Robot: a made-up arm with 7 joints.
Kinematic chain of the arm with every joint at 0, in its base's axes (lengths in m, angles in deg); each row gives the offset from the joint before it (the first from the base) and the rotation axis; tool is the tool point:
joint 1: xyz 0 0 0 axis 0 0.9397 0.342
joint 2: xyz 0 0 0 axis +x
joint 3: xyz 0 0 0 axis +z
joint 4: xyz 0.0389 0 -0.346 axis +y
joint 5: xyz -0.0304 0 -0.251 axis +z
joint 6: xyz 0 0 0 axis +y
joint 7: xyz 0 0 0 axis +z
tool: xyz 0 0 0
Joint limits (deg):
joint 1: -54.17..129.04
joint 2: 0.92..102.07
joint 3: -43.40..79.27
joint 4: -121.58..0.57
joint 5: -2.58..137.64
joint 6: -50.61..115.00
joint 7: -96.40..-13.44
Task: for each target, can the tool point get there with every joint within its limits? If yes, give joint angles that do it. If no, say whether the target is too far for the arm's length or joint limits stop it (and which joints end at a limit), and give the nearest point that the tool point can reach.
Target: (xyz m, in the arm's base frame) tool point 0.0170 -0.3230 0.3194
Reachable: no: joint limits stop it (at a limit: joint 1, joint 2, joint 4) | nearest point 0.2672 -0.2418 -0.0114 | short by 0.423 m
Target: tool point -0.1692 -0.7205 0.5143
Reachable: no: too far | nearest point -0.4397 -0.3070 0.2617 | short by 0.555 m
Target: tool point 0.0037 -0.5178 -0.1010
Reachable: no: joint limits stop it (at a limit: joint 1, joint 2, joint 3, joint 4) | nearest point 0.2496 -0.2585 -0.0296 | short by 0.364 m
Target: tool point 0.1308 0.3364 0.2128
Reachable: yes | joints -36.41 70.05 57.32 -106.44 92.32 50.89 -81.66
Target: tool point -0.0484 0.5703 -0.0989
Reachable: yes | joints 49.99 85.36 2.22 -43.50 114.23 94.94 -63.58
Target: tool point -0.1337 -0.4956 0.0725
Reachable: no: joint limits stop it (at a limit: joint 1, joint 2, joint 3) | nearest point -0.3899 -0.3193 -0.0581 | short by 0.337 m
